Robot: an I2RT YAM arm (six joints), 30 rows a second.
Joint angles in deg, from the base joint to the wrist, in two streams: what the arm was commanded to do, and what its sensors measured. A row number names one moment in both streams.
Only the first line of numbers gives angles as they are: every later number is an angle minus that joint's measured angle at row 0.
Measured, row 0:
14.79, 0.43, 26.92, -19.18, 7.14, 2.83
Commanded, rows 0 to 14:
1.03, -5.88, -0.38, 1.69, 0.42, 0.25
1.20, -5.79, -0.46, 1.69, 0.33, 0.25
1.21, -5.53, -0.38, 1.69, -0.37, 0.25
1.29, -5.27, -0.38, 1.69, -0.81, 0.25
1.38, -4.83, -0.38, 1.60, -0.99, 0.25
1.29, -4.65, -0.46, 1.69, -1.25, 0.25
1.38, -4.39, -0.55, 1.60, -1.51, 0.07
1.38, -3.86, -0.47, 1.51, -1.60, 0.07
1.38, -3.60, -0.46, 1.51, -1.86, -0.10
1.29, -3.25, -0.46, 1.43, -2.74, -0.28
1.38, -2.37, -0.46, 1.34, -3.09, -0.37
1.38, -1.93, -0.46, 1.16, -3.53, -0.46
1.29, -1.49, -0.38, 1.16, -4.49, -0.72
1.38, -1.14, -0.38, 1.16, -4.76, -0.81
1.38, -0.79, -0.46, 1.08, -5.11, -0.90
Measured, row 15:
1.05, 0.00, -0.51, -0.41, -3.02, -0.11
